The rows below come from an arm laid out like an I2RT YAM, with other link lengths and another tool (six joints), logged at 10 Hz.
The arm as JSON. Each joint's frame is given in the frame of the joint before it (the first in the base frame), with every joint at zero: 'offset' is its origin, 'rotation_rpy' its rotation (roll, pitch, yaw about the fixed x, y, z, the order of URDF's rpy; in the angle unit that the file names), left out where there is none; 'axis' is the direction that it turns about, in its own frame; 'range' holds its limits. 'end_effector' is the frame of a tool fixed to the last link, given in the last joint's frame.
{
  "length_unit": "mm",
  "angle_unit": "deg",
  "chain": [
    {
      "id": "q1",
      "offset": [
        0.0,
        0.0,
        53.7
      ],
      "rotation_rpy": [
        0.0,
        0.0,
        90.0
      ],
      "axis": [
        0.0,
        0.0,
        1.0
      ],
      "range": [
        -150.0,
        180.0
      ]
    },
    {
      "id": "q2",
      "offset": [
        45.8,
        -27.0,
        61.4
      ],
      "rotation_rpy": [
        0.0,
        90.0,
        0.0
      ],
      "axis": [
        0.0,
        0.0,
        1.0
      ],
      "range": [
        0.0,
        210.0
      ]
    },
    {
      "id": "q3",
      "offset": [
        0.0,
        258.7,
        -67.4
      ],
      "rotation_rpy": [
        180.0,
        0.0,
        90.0
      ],
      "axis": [
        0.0,
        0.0,
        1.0
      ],
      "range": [
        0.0,
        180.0
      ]
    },
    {
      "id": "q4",
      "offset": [
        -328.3,
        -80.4,
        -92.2
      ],
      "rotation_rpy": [
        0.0,
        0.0,
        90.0
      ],
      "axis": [
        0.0,
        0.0,
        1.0
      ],
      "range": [
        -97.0,
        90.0
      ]
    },
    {
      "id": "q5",
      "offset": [
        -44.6,
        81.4,
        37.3
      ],
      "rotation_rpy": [
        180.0,
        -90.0,
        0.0
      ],
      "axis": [
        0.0,
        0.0,
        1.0
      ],
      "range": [
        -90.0,
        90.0
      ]
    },
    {
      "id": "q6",
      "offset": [
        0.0,
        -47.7,
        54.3
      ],
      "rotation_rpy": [
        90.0,
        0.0,
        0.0
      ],
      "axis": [
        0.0,
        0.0,
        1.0
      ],
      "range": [
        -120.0,
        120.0
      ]
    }
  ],
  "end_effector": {
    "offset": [
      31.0,
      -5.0,
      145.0
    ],
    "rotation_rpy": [
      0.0,
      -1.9,
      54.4
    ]
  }
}
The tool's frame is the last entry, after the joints.
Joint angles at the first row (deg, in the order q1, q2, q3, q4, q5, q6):
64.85, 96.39, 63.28, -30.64, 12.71, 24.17
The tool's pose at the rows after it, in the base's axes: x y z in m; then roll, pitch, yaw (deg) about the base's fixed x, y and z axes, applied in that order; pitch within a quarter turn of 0, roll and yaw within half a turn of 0:
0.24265 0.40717 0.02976 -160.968 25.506 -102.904
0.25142 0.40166 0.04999 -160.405 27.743 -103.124
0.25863 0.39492 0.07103 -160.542 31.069 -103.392
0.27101 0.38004 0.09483 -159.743 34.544 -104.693
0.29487 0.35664 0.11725 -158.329 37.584 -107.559
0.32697 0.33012 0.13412 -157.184 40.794 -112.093
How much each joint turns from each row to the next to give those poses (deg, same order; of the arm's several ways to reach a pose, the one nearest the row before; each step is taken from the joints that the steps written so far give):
-0.66, -1.89, -0.08, -1.15, 0.80, -0.07
-1.41, -3.42, -0.76, -0.17, -0.48, -0.84
-1.78, -4.52, -1.76, 0.61, -1.64, -0.87
-2.50, -5.24, -2.10, 0.47, -0.70, -0.45
-4.09, -4.34, -1.37, 0.35, -0.10, -0.43
-5.19, -2.54, -0.76, 1.52, -0.08, 0.16

